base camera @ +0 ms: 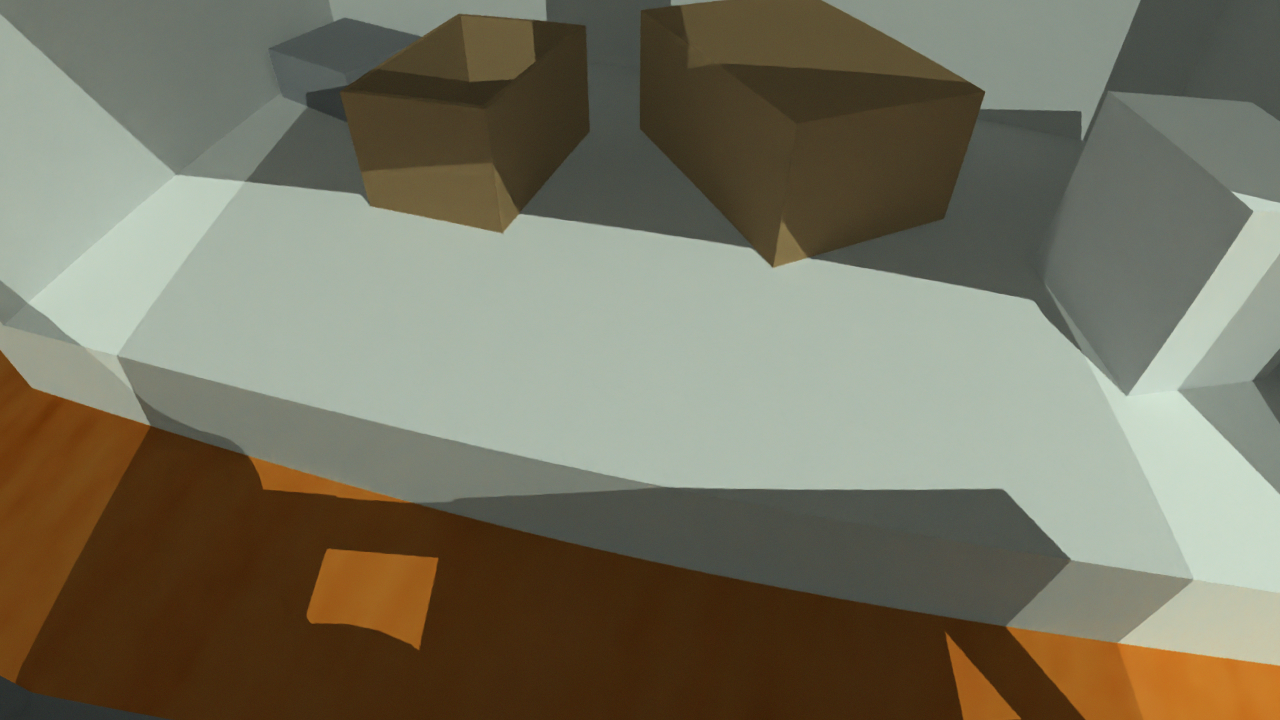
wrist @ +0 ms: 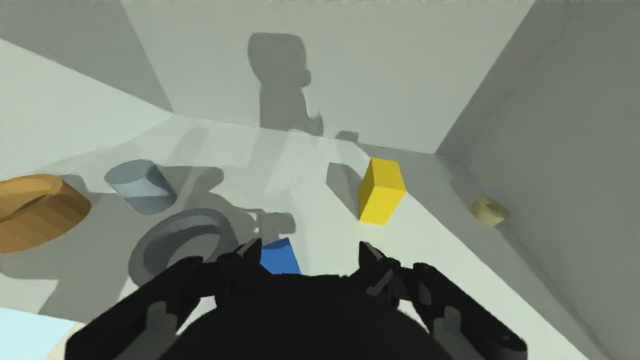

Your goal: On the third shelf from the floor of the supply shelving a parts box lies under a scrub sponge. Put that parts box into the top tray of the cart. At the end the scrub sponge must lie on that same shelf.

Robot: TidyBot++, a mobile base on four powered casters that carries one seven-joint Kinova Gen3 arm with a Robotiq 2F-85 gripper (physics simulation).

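Places are measured from the arm's base along level axes (x right, y back, z down), in metres.
Pixels of known places: gripper, fingertip midpoint: (wrist: 310, 250).
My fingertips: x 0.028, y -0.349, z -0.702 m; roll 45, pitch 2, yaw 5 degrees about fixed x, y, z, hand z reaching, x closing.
Observation:
Ahead of a thing's pixels: the offset from my fingertips to its middle. "*": to the spot under its first point. Level surfaces: height alone.
In the wrist view a yellow block, which looks like the scrub sponge {dz +0.063, dx +0.126, dy -0.128 m} (wrist: 381, 192), rests on the shelf board {dz +0.108 m} (wrist: 320, 200), right of the middle and apart from the other objects. A blue box, which looks like the parts box {dz +0.088, dx -0.036, dy +0.003 m} (wrist: 281, 257), shows beyond the left fingertip; its lower part is hidden behind the gripper. My gripper (wrist: 310, 250) is open, with nothing between its fingers. The sponge is beyond the right fingertip, clear of the fingers. The cart's top tray cannot be made out in either view.
Left of the blue box are a dark grey ring-shaped object {* dz +0.063, dx -0.180, dy -0.029 m} (wrist: 145, 255), a grey-blue cylinder {dz +0.073, dx -0.250, dy -0.142 m} (wrist: 142, 187) and an orange round object {dz +0.083, dx -0.381, dy -0.107 m} (wrist: 65, 210). A small tan ring {dz +0.095, dx +0.357, dy -0.109 m} (wrist: 482, 215) lies by the right side wall (wrist: 575, 150). In the base view, brown boxes {dz +0.977, dx -0.160, dy -0.216 m} (base camera: 429, 161) {dz +0.972, dx +0.067, dy -0.221 m} (base camera: 859, 170) stand on a lower white board (base camera: 581, 358).

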